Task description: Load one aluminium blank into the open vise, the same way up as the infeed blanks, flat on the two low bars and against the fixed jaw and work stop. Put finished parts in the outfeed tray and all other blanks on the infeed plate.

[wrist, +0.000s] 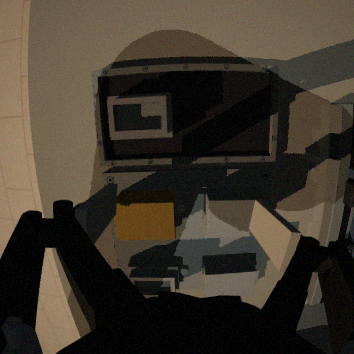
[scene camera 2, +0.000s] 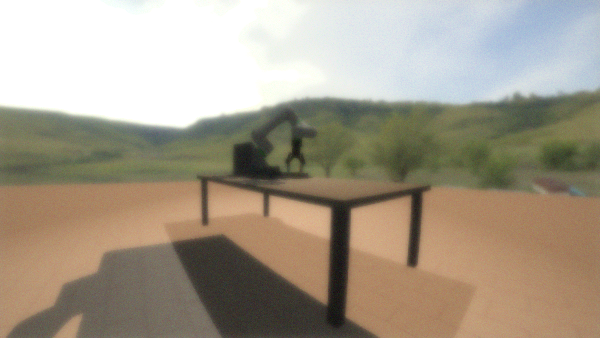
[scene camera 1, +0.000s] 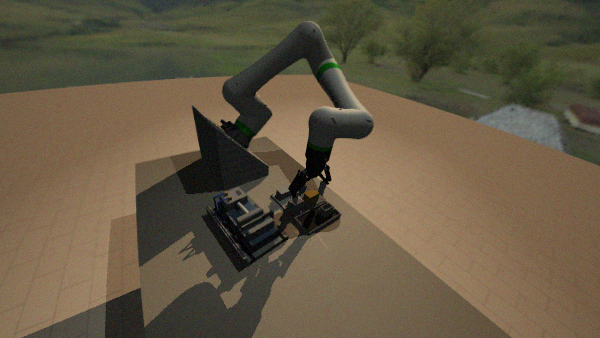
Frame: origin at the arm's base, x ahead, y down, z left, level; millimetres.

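Where they show: gripper, between the fingertips: (wrist: pixel 185 207) (scene camera 2: pixel 294 171) (scene camera 1: pixel 307 197); arm's base, origin of its link: (scene camera 2: pixel 255 159) (scene camera 1: pixel 235 140).
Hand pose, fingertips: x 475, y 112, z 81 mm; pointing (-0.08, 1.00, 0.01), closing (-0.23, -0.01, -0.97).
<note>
Each offset is from my fingertips to the top centre of the thing. "pt": to the spot under its first point. Level surfaces: height alone.
My gripper (scene camera 1: pixel 310 190) (scene camera 2: pixel 295 171) (wrist: pixel 185 207) is open and empty, low over the infeed plate @(pt dy +41, dx +21, dz +66 mm) (wrist: pixel 122 179), with its fingers wide to either side. Two pale aluminium blanks sit on the plate in the wrist view: one blank @(dy +6, dx -22, dz -50 mm) (wrist: pixel 232 216) beside the right finger pad, another blank @(dy +6, dx -111, dz -42 mm) (wrist: pixel 230 284) nearer the gripper body. An orange block @(dy +6, dx -14, dz +42 mm) (scene camera 1: pixel 311 195) (wrist: pixel 145 221) stands left of the first blank. A finished part @(dy +9, dx +86, dz +33 mm) (wrist: pixel 137 134) with a pocket lies at the left in the outfeed tray (scene camera 1: pixel 325 225) (wrist: pixel 186 67). The vise @(dy -49, dx -66, dz -276 mm) (scene camera 1: pixel 245 212) stands beside the plate; its jaw gap is too small to read.
A dark piece with a pale rim @(dy +7, dx -104, dz +48 mm) (wrist: pixel 150 280) sits at the plate's lower left, partly hidden by the gripper. The vise's base @(pt dy +36, dx -39, dz -373 mm) (scene camera 1: pixel 225 241) runs close to the plate and tray. A dark wedge-shaped stand (scene camera 1: pixel 225 160) carries the arm behind them on the table @(dy +50 mm) (scene camera 1: pixel 380 280) (scene camera 2: pixel 350 187).
</note>
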